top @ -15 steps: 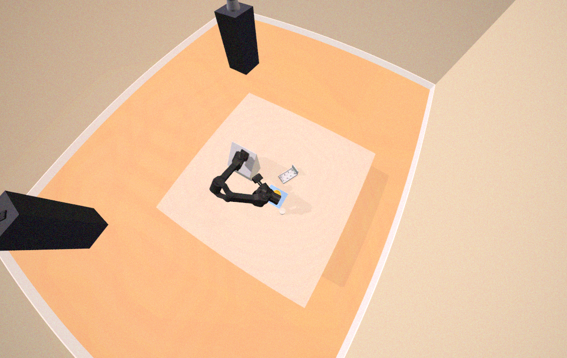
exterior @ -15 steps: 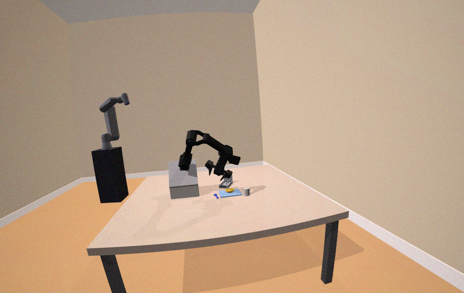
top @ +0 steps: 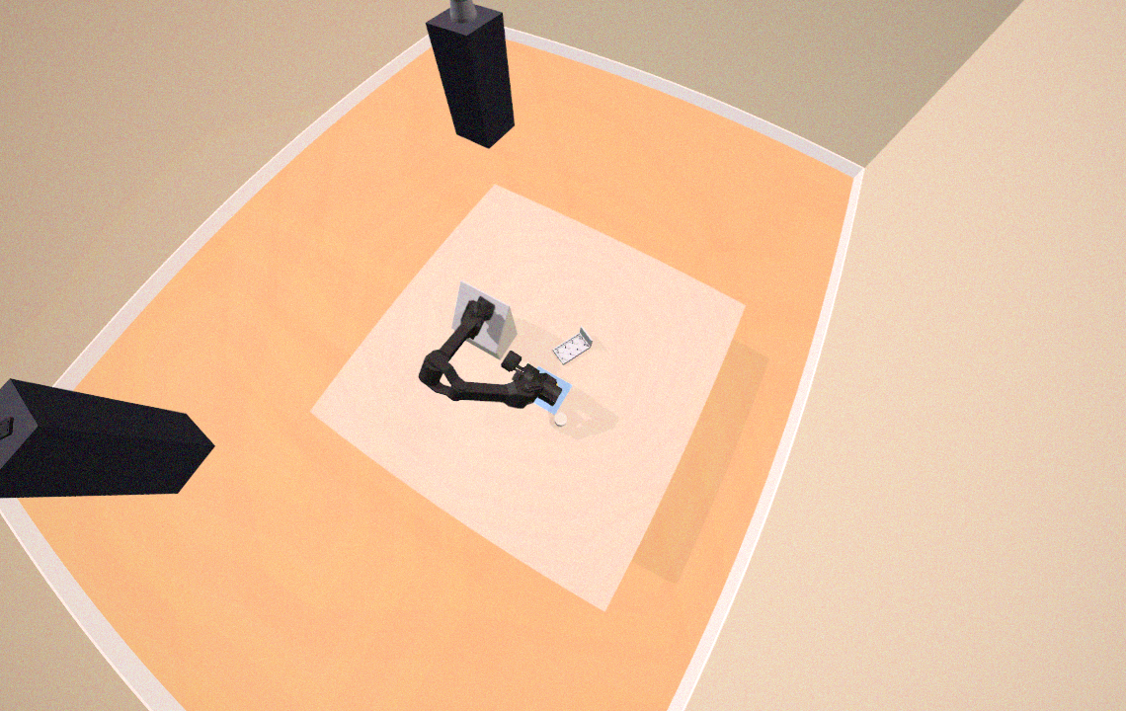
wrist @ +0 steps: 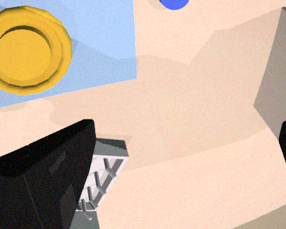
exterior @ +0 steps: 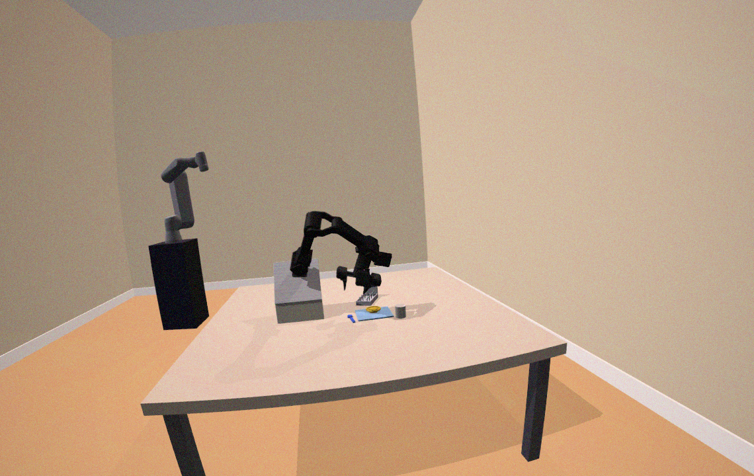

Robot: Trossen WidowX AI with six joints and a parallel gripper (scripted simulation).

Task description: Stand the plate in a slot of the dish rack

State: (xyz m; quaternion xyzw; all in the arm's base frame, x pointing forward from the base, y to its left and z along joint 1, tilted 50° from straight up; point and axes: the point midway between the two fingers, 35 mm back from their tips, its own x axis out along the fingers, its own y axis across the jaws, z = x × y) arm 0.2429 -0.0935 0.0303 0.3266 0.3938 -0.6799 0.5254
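Now: the yellow plate 90 mm below my gripper tip and 80 mm ahead of it. The rest, counted from my gripper tip: blue spoon: 100 mm below, 40 mm to the right, 20 mm behind; then dish rack: 180 mm to the left, 80 mm below, 70 mm ahead; then light blue mat: 100 mm below, 80 mm ahead, 10 mm to the right.
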